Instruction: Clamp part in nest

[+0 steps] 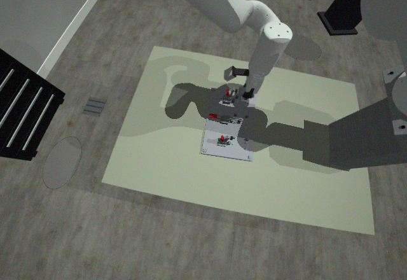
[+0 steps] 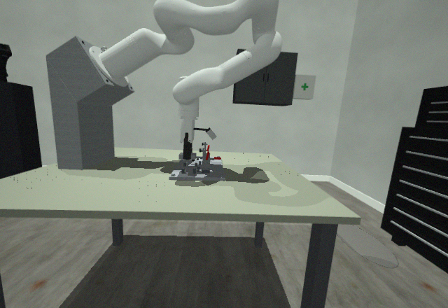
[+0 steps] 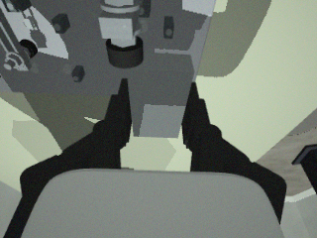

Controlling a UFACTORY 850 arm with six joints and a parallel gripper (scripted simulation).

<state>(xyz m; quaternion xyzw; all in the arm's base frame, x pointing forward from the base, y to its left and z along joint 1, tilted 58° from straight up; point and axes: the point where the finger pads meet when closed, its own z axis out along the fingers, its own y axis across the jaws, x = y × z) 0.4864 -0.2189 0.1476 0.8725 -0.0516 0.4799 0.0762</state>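
The grey fixture plate lies 8 cm ahead of my hand, 11 cm to the left of it and 10 cm below it. The rest, counted from my hand: grey block part 1 cm below.
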